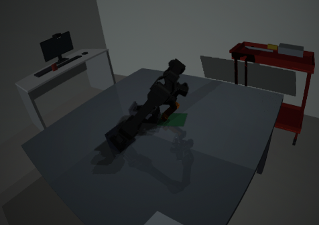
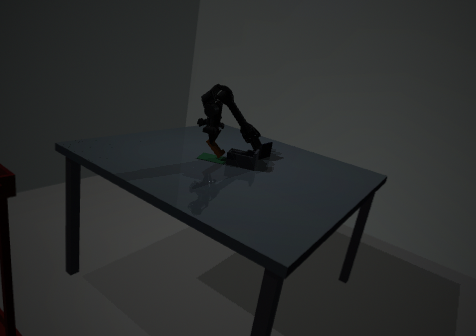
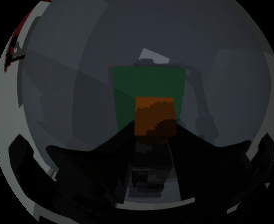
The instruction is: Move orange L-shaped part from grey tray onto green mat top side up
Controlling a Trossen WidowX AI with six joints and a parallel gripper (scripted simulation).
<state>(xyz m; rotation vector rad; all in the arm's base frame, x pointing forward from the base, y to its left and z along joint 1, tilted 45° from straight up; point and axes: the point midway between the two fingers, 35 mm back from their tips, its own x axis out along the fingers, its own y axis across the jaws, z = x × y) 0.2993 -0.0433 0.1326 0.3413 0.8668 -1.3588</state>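
Right now the orange L-shaped part is 3 cm below my gripper tip, 2 cm to the left of it and 2 cm behind it. Round my gripper tip: green mat 9 cm below, 2 cm to the left, 1 cm behind.
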